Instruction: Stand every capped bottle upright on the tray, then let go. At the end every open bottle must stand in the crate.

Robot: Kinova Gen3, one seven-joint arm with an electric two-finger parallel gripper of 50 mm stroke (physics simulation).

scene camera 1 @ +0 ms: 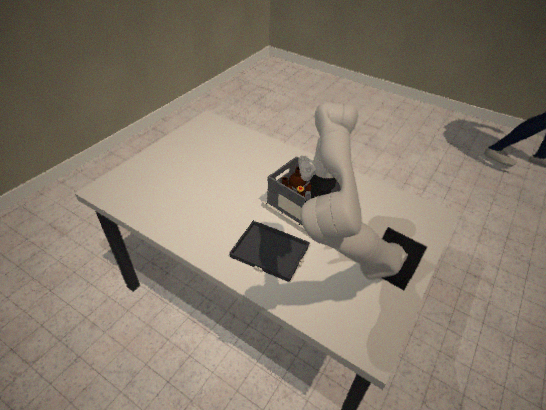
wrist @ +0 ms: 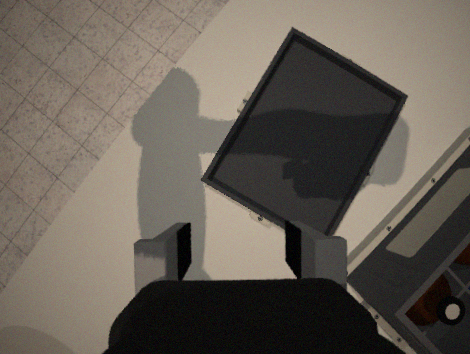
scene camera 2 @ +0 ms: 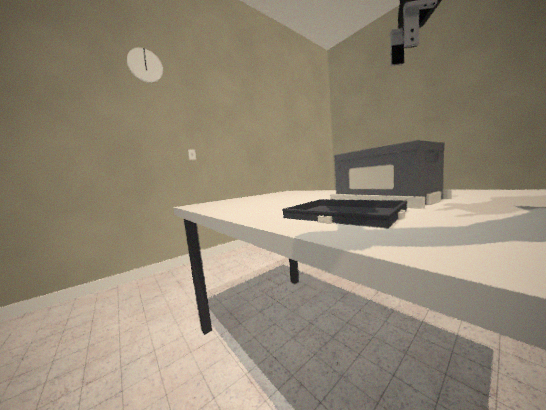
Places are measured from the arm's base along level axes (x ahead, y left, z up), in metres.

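Pixels of known places: gripper, between the fingertips: [wrist: 238,242] [scene camera 2: 403,56].
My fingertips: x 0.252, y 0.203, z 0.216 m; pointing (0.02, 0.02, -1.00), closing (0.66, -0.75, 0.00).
Note:
Behind a point stands the place of what it marks.
The grey crate [scene camera 1: 272,192] @[x 0.526, y 0.011, z 0.013 m] [scene camera 2: 425,170] @[x 0.280, y -0.019, z 0.003 m] [wrist: 380,270] @[x 0.316, y 0.027, z -0.008 m] stands on the table and holds brown bottles [scene camera 1: 297,177] [wrist: 424,305]. One top in scene camera 1 shows a yellow and red cap [scene camera 1: 300,189] @[x 0.416, y -0.023, z 0.068 m]. In the wrist view a black ring with a pale centre [wrist: 451,311] @[x 0.324, y -0.023, z 0.070 m] tops a bottle; I cannot tell whether it is a cap. The arm hides part of the crate. The dark tray [scene camera 1: 250,245] @[x 0.474, y 0.222, z -0.088 m] [scene camera 2: 350,218] @[x 0.326, y 0.279, z -0.080 m] [wrist: 330,85] @[x 0.482, y 0.217, z -0.088 m] bears no bottle. My gripper [wrist: 238,242] @[x 0.252, y 0.203, z 0.216 m] is open and empty, high above the table; scene camera 2 shows part of it above the crate's height.
The arm's base stands on a black plate [scene camera 1: 416,250] @[x -0.063, y -0.037, z 0.042 m] at the table's right. Small pale blocks [scene camera 2: 325,219] @[x 0.375, y 0.297, z -0.084 m] [scene camera 2: 434,197] @[x 0.266, y -0.050, z -0.075 m] sit against the tray and crate. The table edge lies left of the tray in the wrist view. A person's legs [scene camera 1: 522,135] show beyond the table.

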